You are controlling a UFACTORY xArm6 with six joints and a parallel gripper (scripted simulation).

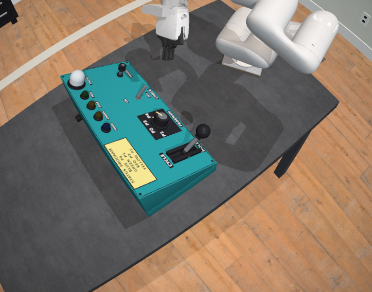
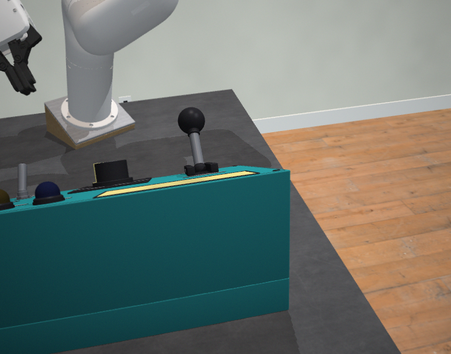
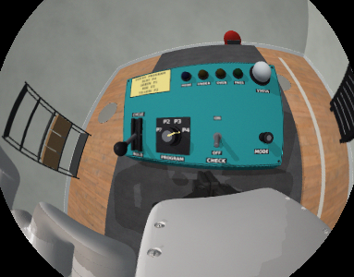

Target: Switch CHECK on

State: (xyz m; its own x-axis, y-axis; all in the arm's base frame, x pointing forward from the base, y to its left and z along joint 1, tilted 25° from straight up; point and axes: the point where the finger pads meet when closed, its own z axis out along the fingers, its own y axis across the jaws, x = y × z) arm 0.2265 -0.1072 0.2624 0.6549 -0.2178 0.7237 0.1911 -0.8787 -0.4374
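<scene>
My gripper is now 110 mm short of the check toggle, 10 mm to the left of it and 110 mm above it. Also, from my hand: teal console: 150 mm ahead, 40 mm to the left, 130 mm below; mode knob: 100 mm ahead, 130 mm to the right, 100 mm below; program dial: 130 mm ahead, 90 mm to the left, 110 mm below.
</scene>
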